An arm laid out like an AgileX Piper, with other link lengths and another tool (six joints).
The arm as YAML. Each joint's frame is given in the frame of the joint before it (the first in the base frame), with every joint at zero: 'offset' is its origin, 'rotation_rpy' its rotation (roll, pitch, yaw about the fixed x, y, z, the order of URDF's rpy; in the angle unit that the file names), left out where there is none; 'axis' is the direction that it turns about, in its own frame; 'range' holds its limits. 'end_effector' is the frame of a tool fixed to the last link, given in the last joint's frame.
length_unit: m
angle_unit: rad
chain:
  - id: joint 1
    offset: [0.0, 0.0, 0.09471]
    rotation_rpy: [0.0, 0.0, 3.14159]
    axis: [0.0, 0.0, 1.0]
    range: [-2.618, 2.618]
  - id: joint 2
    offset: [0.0, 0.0, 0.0]
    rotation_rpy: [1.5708, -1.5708, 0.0]
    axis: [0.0, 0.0, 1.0]
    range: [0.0, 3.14]
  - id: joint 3
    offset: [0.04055, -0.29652, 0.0]
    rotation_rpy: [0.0, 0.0, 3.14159]
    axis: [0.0, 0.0, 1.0]
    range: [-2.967, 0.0]
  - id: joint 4
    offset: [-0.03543, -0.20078, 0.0]
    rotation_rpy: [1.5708, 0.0, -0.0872]
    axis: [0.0, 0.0, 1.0]
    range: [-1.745, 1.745]
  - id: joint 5
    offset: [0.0, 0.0, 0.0]
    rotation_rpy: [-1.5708, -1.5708, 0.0]
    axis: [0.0, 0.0, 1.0]
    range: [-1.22, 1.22]
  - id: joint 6
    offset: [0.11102, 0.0, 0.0]
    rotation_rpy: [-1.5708, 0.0, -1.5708]
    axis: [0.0, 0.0, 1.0]
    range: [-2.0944, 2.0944]
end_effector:
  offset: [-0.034, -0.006, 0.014]
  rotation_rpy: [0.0, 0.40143, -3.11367]
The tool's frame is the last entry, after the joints.
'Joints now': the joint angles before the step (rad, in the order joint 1, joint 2, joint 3, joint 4, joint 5, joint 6). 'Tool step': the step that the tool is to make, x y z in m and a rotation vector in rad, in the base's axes. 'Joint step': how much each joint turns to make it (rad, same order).
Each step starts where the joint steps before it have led.
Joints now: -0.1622, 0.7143, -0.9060, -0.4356, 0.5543, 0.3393
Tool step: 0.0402, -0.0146, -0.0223, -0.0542, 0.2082, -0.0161
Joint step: -0.0008, 0.1902, 0.0000, -0.0822, 0.0055, -0.0073
